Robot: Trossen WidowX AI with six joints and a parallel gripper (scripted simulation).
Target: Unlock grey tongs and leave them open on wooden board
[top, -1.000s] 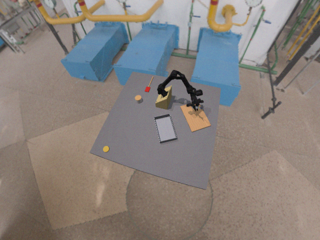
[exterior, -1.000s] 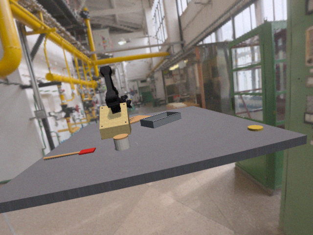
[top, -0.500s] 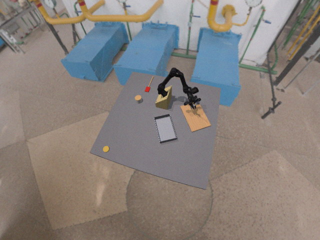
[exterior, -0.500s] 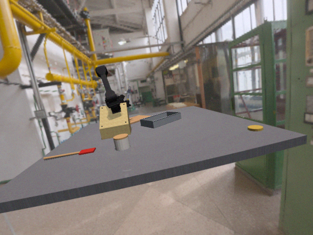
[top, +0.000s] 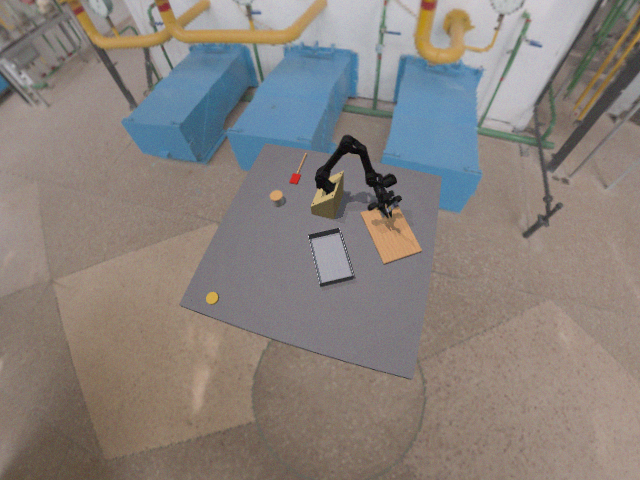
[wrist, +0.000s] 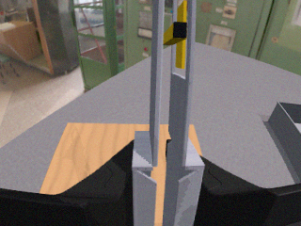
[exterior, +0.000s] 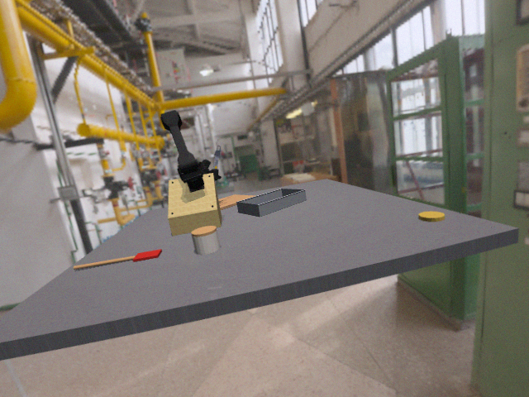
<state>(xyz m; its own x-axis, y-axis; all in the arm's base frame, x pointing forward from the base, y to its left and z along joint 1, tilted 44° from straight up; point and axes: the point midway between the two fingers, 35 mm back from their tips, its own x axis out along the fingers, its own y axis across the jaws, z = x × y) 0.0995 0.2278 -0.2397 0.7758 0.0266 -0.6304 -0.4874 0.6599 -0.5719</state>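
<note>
The wooden board is 1 cm behind my gripper tip, 2 cm to the left of it and 16 cm below it. From my gripper tip the other things lie so: roasting tin: 22 cm ahead, 29 cm to the right, 14 cm below.
</note>
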